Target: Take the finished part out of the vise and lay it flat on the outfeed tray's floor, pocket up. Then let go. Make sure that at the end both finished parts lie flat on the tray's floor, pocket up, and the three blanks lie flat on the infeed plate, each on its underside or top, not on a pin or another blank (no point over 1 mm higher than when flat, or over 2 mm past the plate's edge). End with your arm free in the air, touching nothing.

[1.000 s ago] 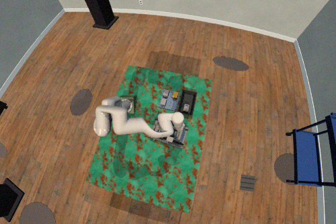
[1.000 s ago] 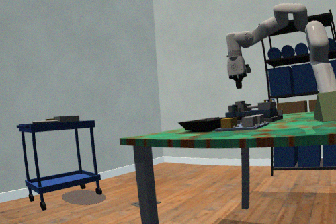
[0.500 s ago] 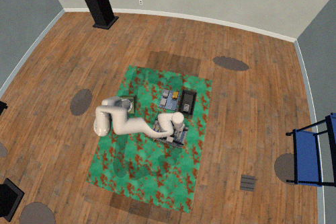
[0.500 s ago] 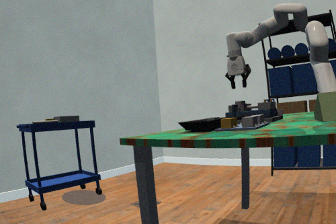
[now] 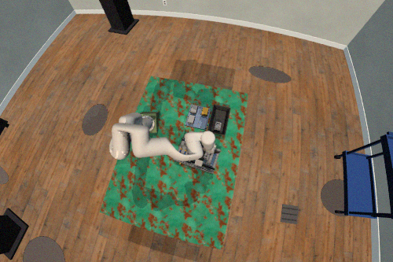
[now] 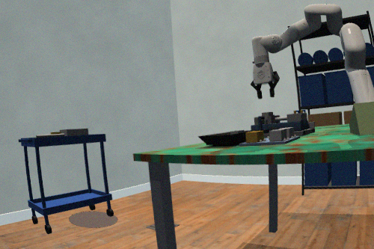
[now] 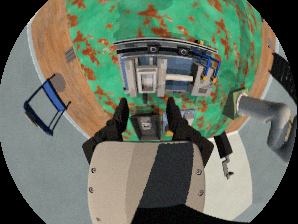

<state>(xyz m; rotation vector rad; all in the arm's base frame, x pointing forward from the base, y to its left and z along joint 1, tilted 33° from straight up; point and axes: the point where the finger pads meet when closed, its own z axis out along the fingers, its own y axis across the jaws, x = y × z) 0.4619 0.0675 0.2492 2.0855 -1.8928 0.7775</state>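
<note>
My hand is 6 cm past the vise and 16 cm above it. Also, from my hand: yellow block (13 cm behind, 34 cm to the left, 17 cm below); then blue-grey plate (17 cm behind, 29 cm to the left, 20 cm below).
</note>
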